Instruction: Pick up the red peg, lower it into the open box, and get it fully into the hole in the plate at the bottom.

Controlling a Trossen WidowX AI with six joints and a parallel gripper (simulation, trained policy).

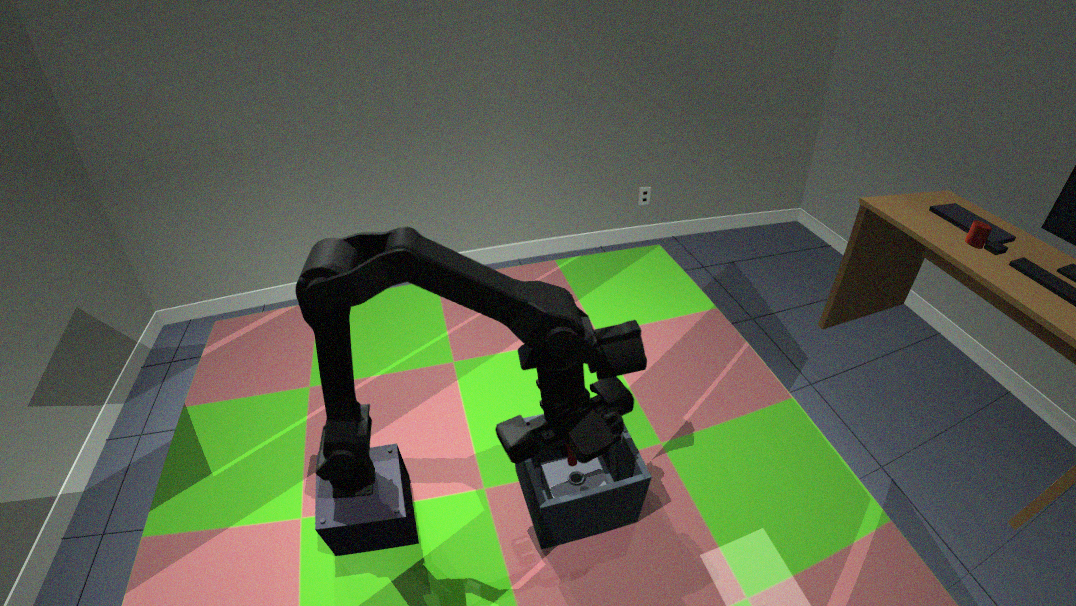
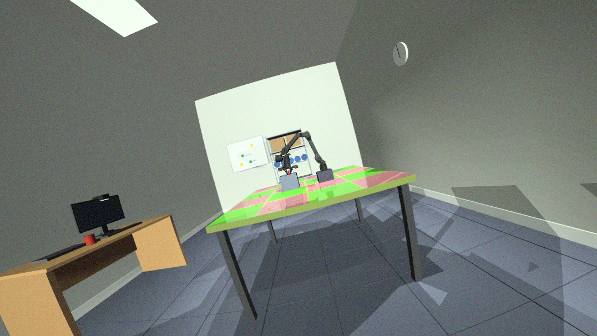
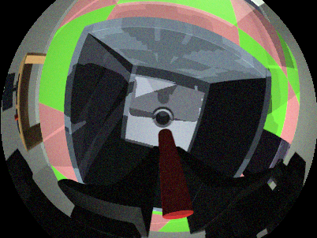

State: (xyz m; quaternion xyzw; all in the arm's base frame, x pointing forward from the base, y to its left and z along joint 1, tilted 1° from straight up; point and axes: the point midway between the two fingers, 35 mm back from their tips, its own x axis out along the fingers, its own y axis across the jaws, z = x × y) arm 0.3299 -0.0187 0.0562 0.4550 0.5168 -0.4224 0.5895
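My gripper tip is now 20 mm below the red peg. The rest, counted from my gripper tip: light grey plate (10 mm ahead, 10 mm to the right, 70 mm below).
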